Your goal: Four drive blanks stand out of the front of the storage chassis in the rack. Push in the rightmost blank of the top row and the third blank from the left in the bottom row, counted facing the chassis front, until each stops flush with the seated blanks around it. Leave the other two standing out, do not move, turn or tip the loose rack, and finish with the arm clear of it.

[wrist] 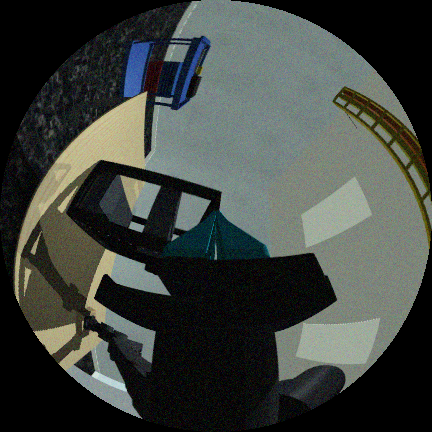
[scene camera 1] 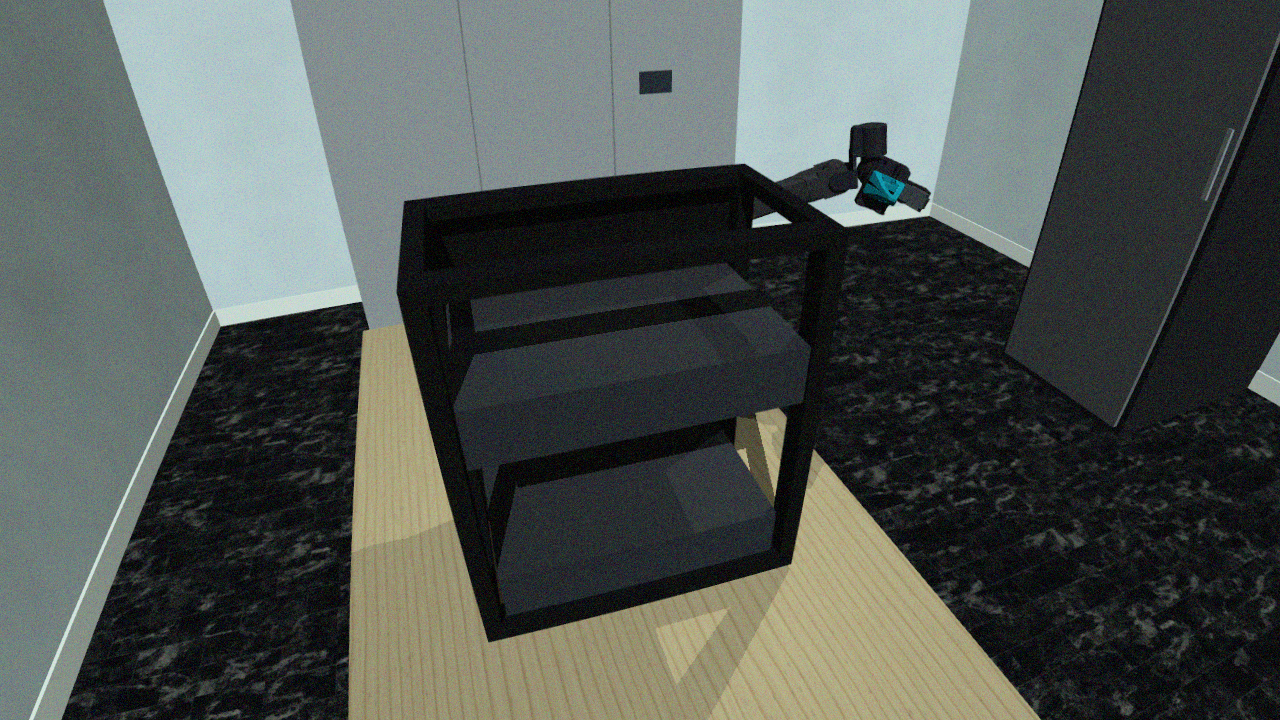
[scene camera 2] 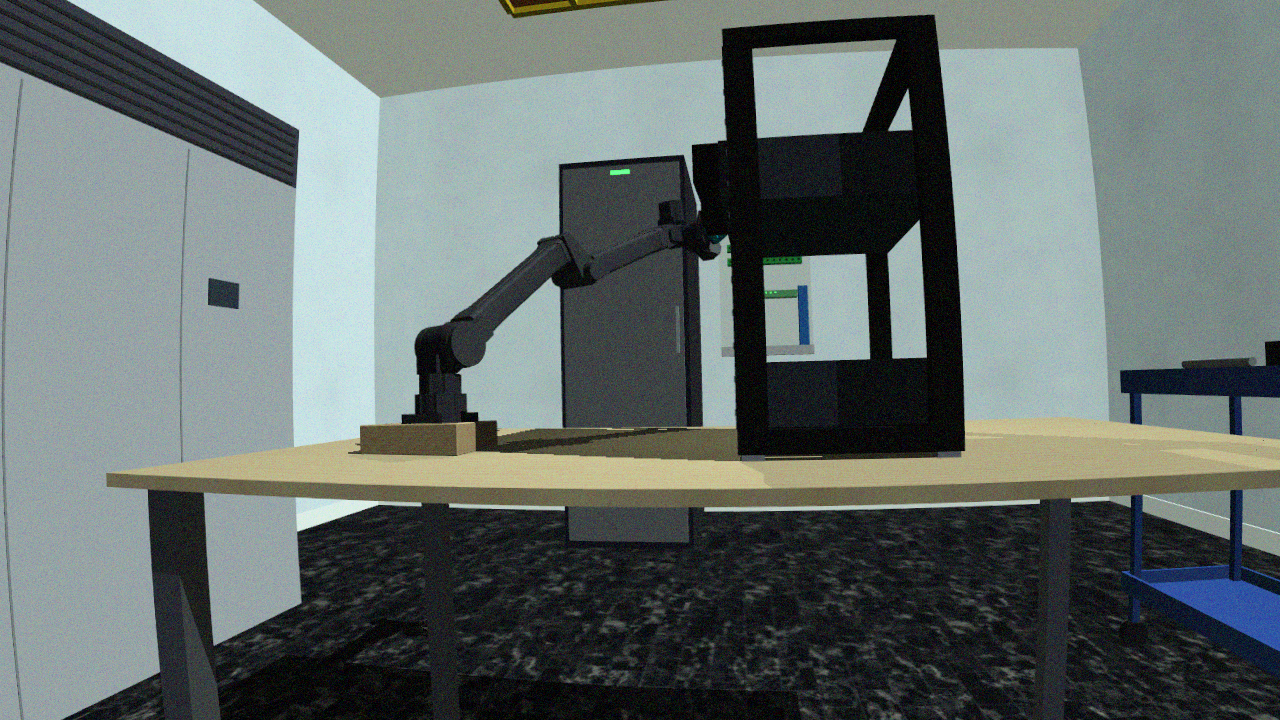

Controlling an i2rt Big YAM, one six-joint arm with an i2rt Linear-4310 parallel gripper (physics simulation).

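Frame: origin at the arm's base, x right, y ahead, z up, level; metres.
Where they show: gripper, between the fingertips: [wrist: 215,215] [scene camera 1: 892,199]; arm's base, origin of its link: [wrist: 88,321] [scene camera 2: 441,422].
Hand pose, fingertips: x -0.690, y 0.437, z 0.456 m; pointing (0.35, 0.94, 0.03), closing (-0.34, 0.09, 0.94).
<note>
Things, the pixels of their centre, and the offset from my fingertips. "spot": a spot on its surface instead. Level surfaces: height alone.
- black open-frame rack, middle of its body: [scene camera 1: 615,401] [scene camera 2: 821,263] [wrist: 143,228] dx +0.550, dy +0.193, dz -0.204 m
- dark block, a spot on its surface: [scene camera 2: 707,183] spot: dx +0.770, dy +0.034, dz -0.118 m
- table, height of its surface: dz -0.501 m
The black open-frame rack [scene camera 1: 825,295] [scene camera 2: 939,268] [wrist: 160,178] stands upright on the table. A dark grey chassis [scene camera 1: 626,385] [scene camera 2: 832,170] sits in its upper part and another unit [scene camera 1: 626,519] [scene camera 2: 845,394] at the bottom. A dark block [scene camera 2: 707,183] projects from the arm-facing front in scene camera 2. The single drive blanks and their rows cannot be made out. My gripper [scene camera 1: 883,186] [wrist: 215,215] is shut and empty, its teal fingertips together. It is outside the rack, past its arm-facing side. In scene camera 2 it is partly hidden by the rack, so contact cannot be told.
The arm stands on a wooden block [scene camera 2: 416,438] on the table [scene camera 1: 384,429] [scene camera 2: 537,488], left of the rack in scene camera 2. A tall dark cabinet [scene camera 1: 1136,179] [scene camera 2: 622,340] stands behind the arm. A blue cart [scene camera 2: 1190,380] [wrist: 136,70] stands beyond the table's far end.
</note>
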